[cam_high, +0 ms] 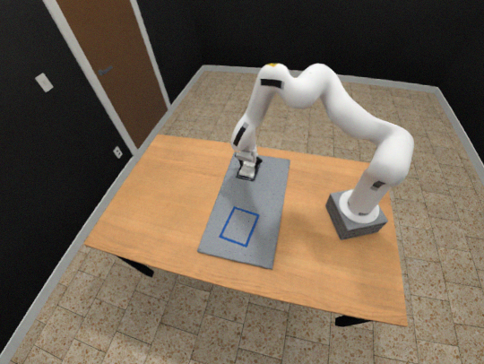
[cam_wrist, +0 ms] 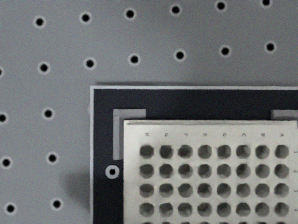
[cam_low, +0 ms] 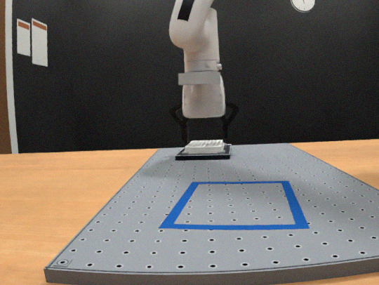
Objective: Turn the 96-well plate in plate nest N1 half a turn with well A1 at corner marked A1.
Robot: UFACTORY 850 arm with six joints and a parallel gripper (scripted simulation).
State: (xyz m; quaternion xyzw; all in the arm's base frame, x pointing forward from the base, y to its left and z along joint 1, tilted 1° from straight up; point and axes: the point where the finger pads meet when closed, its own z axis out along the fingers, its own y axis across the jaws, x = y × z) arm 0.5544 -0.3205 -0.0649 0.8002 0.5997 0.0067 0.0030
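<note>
Now: hand 20 mm above the white 96-well plate. Also, from my hand: plate nest N1 (30 mm below).
</note>
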